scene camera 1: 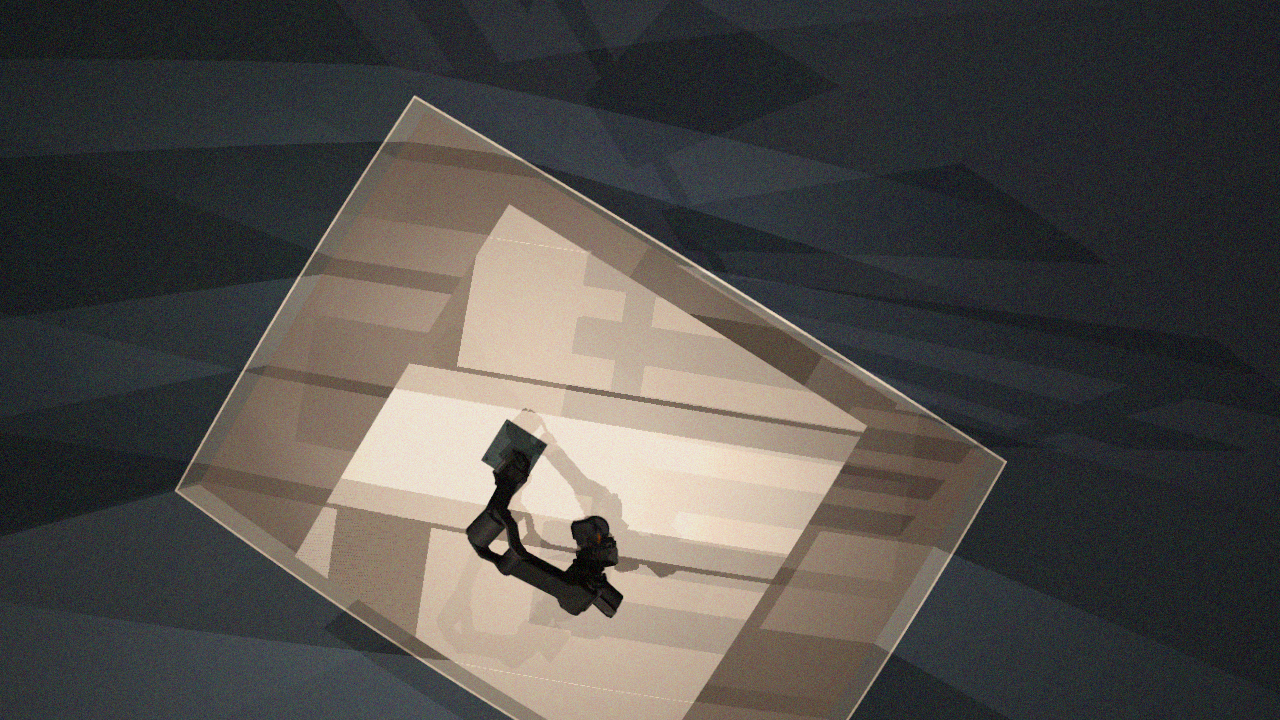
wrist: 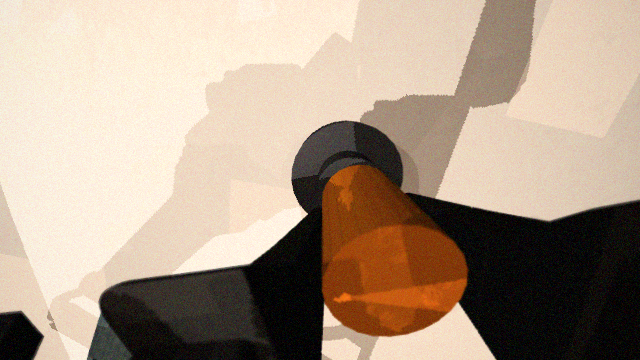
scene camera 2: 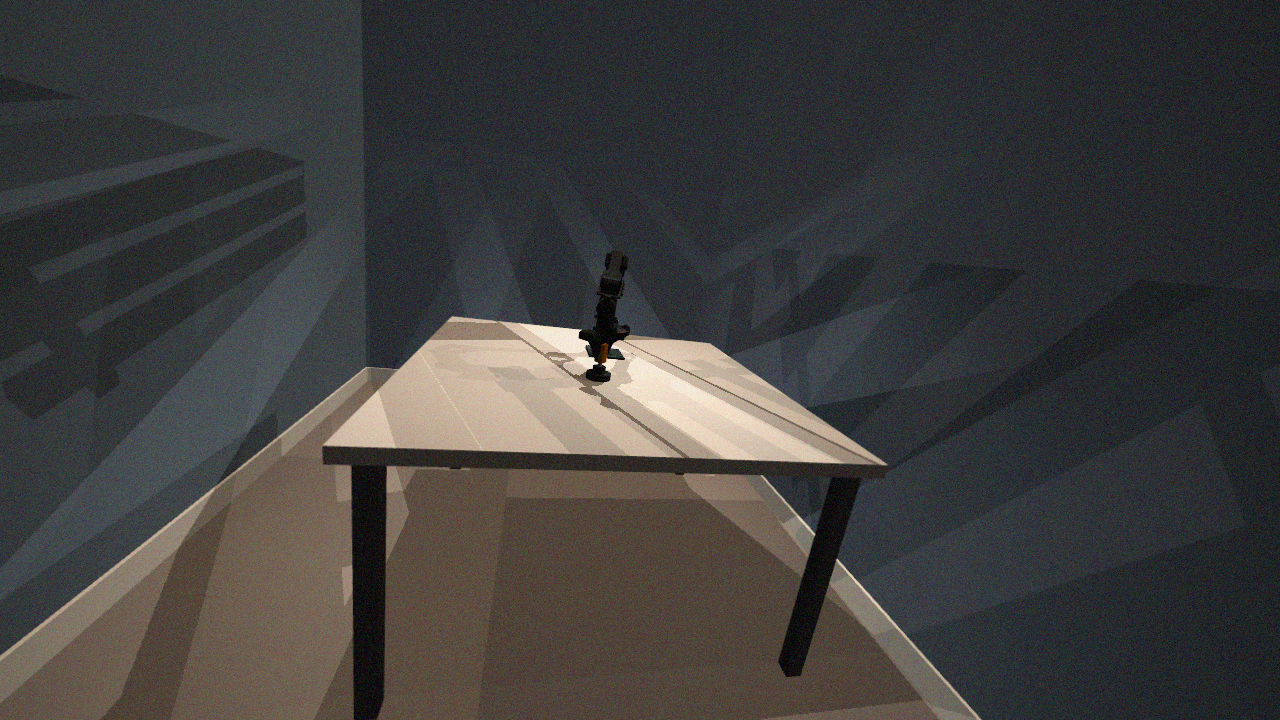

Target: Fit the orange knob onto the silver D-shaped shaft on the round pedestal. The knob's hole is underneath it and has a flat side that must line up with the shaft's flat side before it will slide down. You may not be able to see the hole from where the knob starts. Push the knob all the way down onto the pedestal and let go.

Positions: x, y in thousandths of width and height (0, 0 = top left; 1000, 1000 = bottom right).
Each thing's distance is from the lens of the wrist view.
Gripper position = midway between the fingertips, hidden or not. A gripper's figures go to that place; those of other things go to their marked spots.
my gripper (wrist: 565, 582): 0.11 m
orange knob (wrist: 605, 749): 0.06 m
